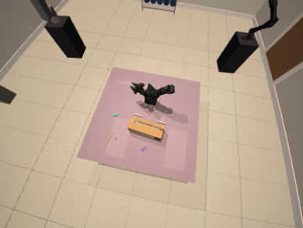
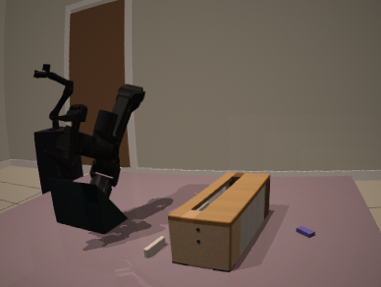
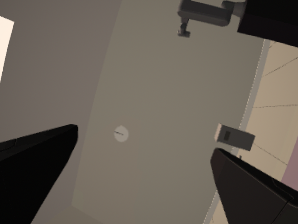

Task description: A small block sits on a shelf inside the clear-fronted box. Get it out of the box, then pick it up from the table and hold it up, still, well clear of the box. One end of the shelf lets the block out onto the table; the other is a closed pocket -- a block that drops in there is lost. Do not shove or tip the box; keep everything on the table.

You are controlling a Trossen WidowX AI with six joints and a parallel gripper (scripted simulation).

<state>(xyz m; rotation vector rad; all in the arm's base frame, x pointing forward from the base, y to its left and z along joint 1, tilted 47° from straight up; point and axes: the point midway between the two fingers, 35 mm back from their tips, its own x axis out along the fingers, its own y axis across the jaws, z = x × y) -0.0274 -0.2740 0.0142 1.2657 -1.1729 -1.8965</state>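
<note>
The brown block is 38 cm ahead of my gripper tip, 23 cm to the left of it and 23 cm below it. Round my gripper tip: wooden box (36 cm ahead, 21 cm to the left, 26 cm below); wooden stick (55 cm ahead, 22 cm to the right, 31 cm below); teal piece (25 cm ahead, 20 cm to the right, 31 cm below).
</note>
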